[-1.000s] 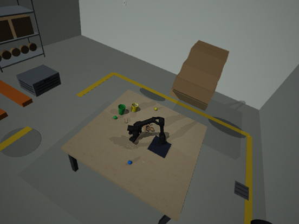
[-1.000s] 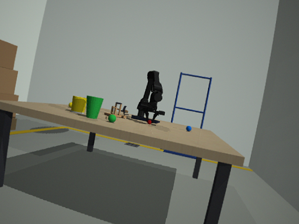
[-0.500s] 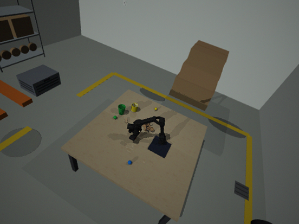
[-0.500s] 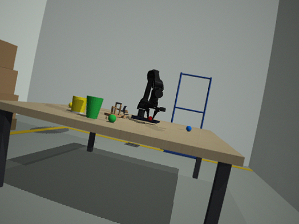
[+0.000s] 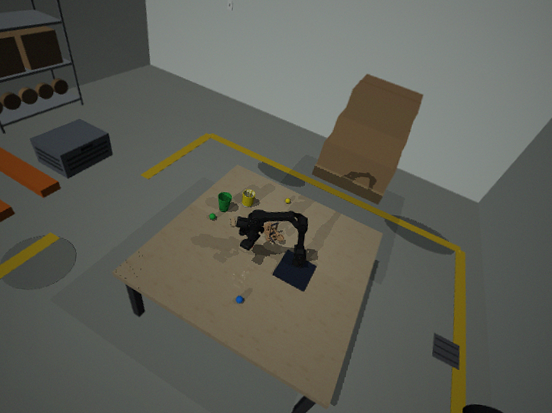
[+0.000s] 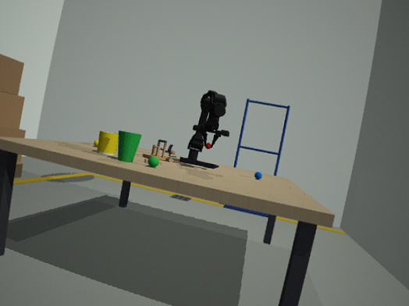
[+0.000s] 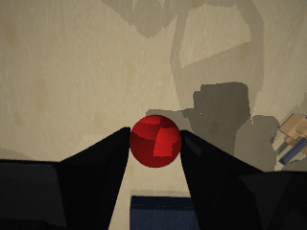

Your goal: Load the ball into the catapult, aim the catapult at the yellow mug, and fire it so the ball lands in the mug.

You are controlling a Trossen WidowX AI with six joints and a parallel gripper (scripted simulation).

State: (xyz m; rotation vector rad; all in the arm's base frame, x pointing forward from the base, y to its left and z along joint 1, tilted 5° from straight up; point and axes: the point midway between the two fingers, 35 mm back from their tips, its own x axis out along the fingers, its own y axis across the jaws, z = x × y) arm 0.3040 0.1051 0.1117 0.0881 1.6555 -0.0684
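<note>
Now: the wooden catapult 230 mm to the right of my gripper tip, 70 mm below it and 70 mm behind it. From my gripper tip the other things lie so: wooden block (220 mm ahead, 210 mm to the right, 110 mm below); red ball (10 mm above); blue ball (290 mm to the left, 100 mm below, 80 mm behind).
</note>
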